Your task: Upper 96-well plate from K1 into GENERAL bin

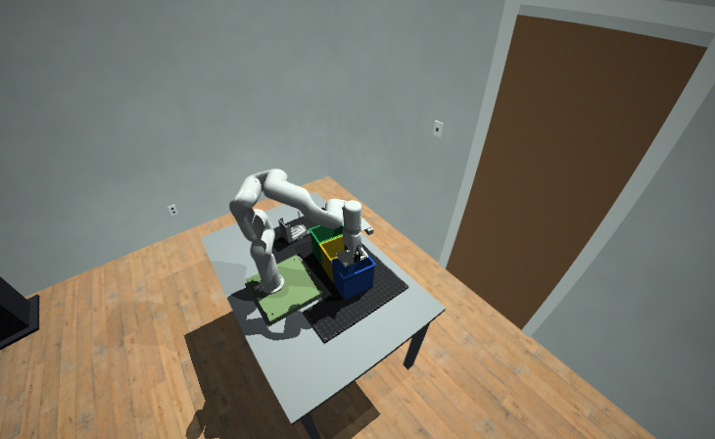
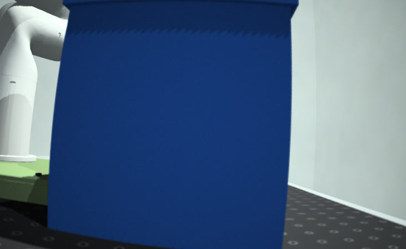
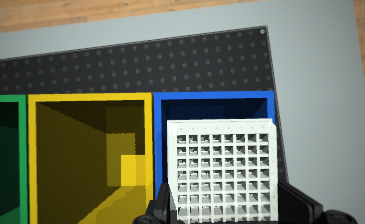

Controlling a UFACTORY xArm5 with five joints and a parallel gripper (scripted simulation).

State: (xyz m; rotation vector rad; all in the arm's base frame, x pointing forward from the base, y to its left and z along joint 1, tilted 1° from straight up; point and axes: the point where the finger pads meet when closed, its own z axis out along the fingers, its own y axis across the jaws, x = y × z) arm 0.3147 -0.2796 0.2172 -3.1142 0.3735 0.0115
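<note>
Right now the blue bin is 15 cm below my hand and 1 cm to the right of it. From my hand the other things lie so: white 96-well plate (1 cm below); yellow bin (15 cm below, 12 cm to the left, 3 cm ahead); green bin (25 cm to the left, 15 cm below, 6 cm ahead).
</note>
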